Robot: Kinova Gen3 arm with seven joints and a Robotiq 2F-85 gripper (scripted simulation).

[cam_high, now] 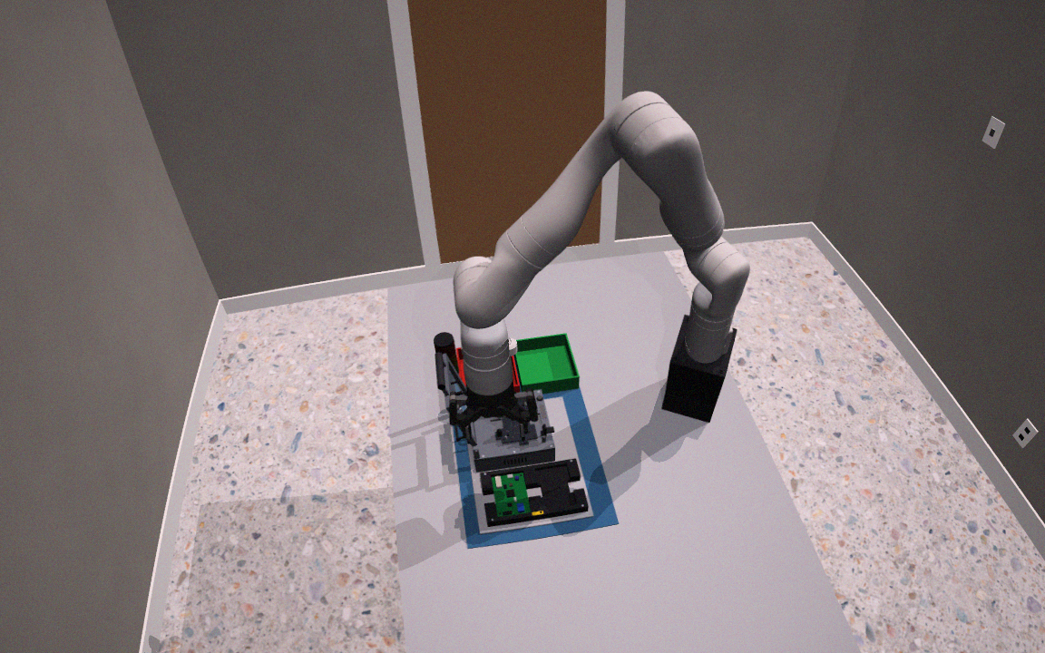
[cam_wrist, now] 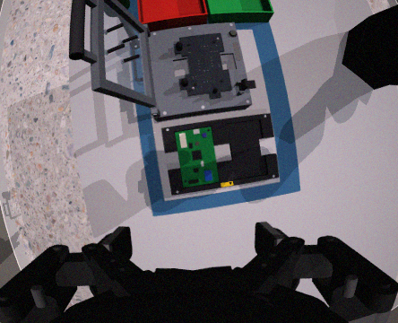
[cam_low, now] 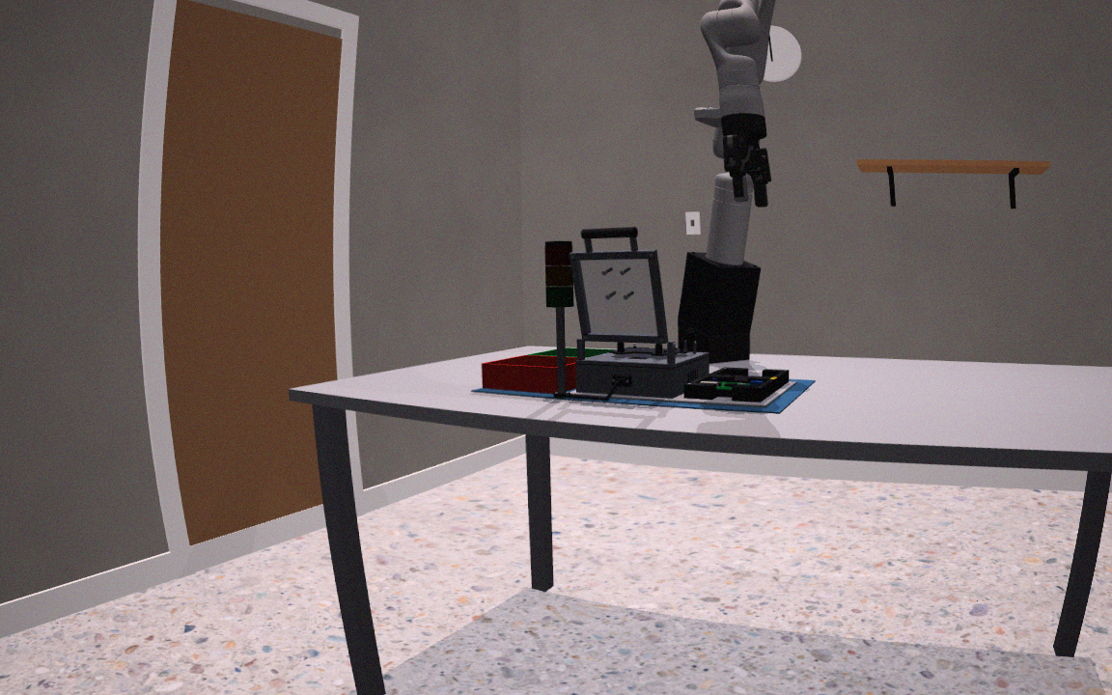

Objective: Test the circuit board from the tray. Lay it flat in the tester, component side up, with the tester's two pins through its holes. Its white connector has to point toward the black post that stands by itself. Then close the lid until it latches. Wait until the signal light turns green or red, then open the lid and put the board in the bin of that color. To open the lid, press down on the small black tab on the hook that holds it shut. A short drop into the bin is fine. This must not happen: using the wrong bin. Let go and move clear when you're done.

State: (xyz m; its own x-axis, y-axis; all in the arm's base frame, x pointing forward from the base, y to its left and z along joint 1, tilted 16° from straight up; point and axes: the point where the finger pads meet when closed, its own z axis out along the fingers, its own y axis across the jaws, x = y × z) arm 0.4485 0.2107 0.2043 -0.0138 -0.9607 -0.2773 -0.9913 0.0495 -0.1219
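Now: hand 300 mm above the green circuit board, 50 mm to the left of it and 10 mm past it. From my hand the other things lie so: red bin (410 mm to the right, 310 mm below, 30 mm ahead); then latch hook (230 mm below, 170 mm to the right, 100 mm behind); then lid (210 mm to the right, 140 mm below, 90 mm ahead).
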